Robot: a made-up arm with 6 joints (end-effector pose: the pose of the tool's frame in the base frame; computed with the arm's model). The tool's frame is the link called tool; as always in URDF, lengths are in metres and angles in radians. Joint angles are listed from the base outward.
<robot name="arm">
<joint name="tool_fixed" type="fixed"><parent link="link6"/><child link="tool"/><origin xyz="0 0 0" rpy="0 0 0"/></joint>
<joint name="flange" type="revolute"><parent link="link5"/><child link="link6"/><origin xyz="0.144 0 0" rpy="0 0 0"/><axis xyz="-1 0 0"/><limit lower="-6.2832" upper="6.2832"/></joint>
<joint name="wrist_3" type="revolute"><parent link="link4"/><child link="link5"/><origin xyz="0.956 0 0" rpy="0 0 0"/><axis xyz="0 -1 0"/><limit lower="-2.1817" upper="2.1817"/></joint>
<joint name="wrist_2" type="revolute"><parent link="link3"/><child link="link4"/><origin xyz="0 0 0.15" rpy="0 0 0"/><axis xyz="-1 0 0"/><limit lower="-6.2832" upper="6.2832"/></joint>
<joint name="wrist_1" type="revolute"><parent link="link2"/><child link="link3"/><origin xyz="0 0 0.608" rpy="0 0 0"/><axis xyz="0 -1 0"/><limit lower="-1.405" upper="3.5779"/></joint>
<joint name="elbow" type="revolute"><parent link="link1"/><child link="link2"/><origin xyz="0.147 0 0" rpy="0 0 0"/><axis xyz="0 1 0"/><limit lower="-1.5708" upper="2.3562"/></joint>
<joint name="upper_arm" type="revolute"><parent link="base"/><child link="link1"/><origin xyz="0 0 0.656" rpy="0 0 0"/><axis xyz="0 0 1"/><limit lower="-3.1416" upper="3.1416"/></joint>
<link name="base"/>
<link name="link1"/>
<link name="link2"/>
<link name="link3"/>
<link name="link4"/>
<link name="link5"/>
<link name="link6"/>
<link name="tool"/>
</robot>
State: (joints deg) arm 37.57 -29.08 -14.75 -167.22 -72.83 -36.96
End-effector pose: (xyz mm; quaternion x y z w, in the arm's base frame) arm 574.8 480.6 1709.8 -0.5890 -0.4842 -0.5550 0.3325
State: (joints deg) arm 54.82 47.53 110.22 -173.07 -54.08 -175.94
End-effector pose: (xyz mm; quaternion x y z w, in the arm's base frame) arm 470.6 692.0 2113.0 0.3211 -0.7902 0.2090 0.4783
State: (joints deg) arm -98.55 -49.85 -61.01 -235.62 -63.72 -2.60
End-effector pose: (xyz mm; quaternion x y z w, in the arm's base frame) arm -213.3 -702.0 1069.4 0.3037 -0.7737 0.5539 0.0482
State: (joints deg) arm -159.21 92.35 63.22 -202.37 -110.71 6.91
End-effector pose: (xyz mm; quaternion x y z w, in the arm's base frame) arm -1587.6 -547.9 430.3 -0.0824 -0.7729 0.1348 0.6145
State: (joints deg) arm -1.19 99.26 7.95 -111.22 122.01 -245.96
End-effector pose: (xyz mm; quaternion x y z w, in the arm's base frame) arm 830.2 -131.1 -323.7 -0.5796 0.5878 -0.5568 0.0923
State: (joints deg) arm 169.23 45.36 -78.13 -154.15 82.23 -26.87
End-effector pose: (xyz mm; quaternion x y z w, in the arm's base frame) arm -46.7 72.2 257.8 0.1283 -0.1752 0.1644 0.9622
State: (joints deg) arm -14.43 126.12 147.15 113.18 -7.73 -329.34
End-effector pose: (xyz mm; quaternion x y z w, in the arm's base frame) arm 1551.9 -417.7 839.0 -0.9179 0.1095 -0.2545 0.2840
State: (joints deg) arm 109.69 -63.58 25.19 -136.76 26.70 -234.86
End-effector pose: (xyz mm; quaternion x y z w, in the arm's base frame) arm 202.5 -434.2 2013.1 0.5759 -0.1703 0.6200 0.5048
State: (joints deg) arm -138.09 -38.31 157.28 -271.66 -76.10 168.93
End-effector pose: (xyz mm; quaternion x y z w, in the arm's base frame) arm 758.6 868.7 726.3 -0.2840 -0.4423 0.7345 0.4292
